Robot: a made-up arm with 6 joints. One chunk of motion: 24 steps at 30 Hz.
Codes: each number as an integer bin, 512 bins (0 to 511) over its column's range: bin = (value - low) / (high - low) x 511, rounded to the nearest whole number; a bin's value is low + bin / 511 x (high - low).
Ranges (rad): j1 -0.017..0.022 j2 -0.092..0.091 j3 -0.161..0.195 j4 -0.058..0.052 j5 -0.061..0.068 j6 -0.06..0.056
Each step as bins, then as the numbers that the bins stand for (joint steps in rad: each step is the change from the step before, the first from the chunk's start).
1 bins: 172 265 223 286 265 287
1 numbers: -0.00387 0.00290 -0.00564 0.00357 0.00590 0.00515
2 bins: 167 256 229 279 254 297
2 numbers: -0.00425 -0.00032 -0.00146 0.00206 0.00312 0.00742
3 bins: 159 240 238 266 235 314
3 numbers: -0.00486 -0.00605 0.00481 -0.00074 -0.00168 0.01128
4 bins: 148 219 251 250 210 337
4 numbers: -0.00570 -0.01357 0.01386 -0.00418 -0.00799 0.01650
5 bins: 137 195 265 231 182 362
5 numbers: -0.00654 -0.02217 0.02362 -0.00827 -0.01505 0.02218
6 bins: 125 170 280 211 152 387
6 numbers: -0.00746 -0.03112 0.03407 -0.01258 -0.02263 0.02785
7 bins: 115 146 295 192 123 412
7 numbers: -0.00822 -0.03971 0.04452 -0.01667 -0.02995 0.03353
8 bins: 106 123 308 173 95 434
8 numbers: -0.00891 -0.04795 0.05358 -0.02076 -0.03702 0.03852
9 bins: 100 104 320 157 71 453
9 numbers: -0.00937 -0.05476 0.06194 -0.02420 -0.04308 0.04283
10 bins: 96 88 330 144 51 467
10 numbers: -0.00967 -0.06049 0.06890 -0.02700 -0.04813 0.04601
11 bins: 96 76 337 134 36 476
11 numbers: -0.00967 -0.06478 0.07378 -0.02915 -0.05191 0.04805
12 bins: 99 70 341 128 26 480
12 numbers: -0.00944 -0.06693 0.07657 -0.03045 -0.05444 0.04896
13 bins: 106 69 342 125 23 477
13 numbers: -0.00891 -0.06729 0.07726 -0.03109 -0.05519 0.04828
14 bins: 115 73 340 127 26 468
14 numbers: -0.00822 -0.06586 0.07587 -0.03066 -0.05444 0.04624
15 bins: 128 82 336 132 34 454
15 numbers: -0.00723 -0.06263 0.07308 -0.02959 -0.05242 0.04306
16 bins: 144 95 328 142 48 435
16 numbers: -0.00601 -0.05798 0.06751 -0.02743 -0.04888 0.03875
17 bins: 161 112 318 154 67 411
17 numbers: -0.00471 -0.05189 0.06054 -0.02485 -0.04409 0.03330
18 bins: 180 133 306 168 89 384
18 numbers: -0.00326 -0.04437 0.05218 -0.02184 -0.03853 0.02717
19 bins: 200 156 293 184 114 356
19 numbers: -0.00174 -0.03613 0.04313 -0.01839 -0.03222 0.02081
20 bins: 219 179 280 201 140 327
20 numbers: -0.00029 -0.02790 0.03407 -0.01473 -0.02566 0.01423
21 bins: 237 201 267 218 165 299
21 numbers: 0.00109 -0.02002 0.02501 -0.01107 -0.01935 0.00787
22 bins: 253 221 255 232 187 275
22 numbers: 0.00231 -0.01286 0.01665 -0.00806 -0.01379 0.00243
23 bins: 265 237 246 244 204 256
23 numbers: 0.00323 -0.00713 0.01038 -0.00548 -0.00950 -0.00189
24 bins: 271 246 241 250 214 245
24 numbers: 0.00368 -0.00390 0.00690 -0.00418 -0.00698 -0.00438
